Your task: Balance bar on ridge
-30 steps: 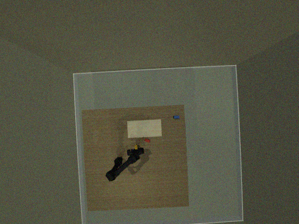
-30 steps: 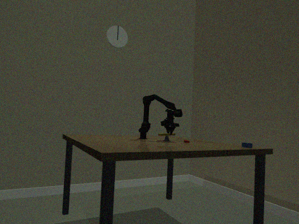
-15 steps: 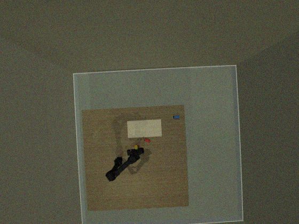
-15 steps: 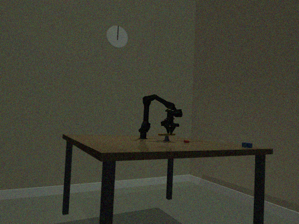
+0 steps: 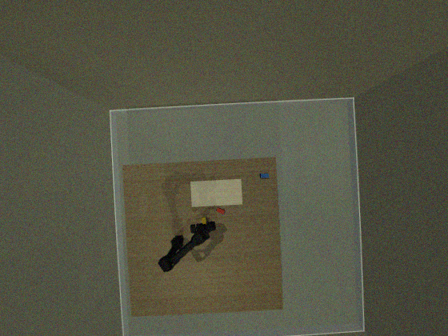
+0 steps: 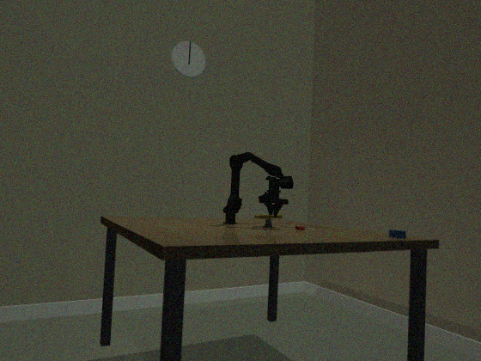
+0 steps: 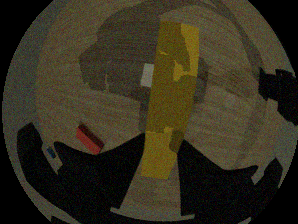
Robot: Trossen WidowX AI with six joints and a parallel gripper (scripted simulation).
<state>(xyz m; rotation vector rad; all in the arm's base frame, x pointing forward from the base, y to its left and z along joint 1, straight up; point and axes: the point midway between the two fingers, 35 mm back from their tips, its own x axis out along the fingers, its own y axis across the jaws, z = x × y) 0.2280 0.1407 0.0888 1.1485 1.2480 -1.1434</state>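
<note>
Now: the yellow bar 3 cm to the right of my gripper tip. The rest, counted from my gripper tip: blue block: 51 cm ahead, 36 cm to the left, 4 cm below; red block: 13 cm ahead, 8 cm to the left, 5 cm below.
</note>
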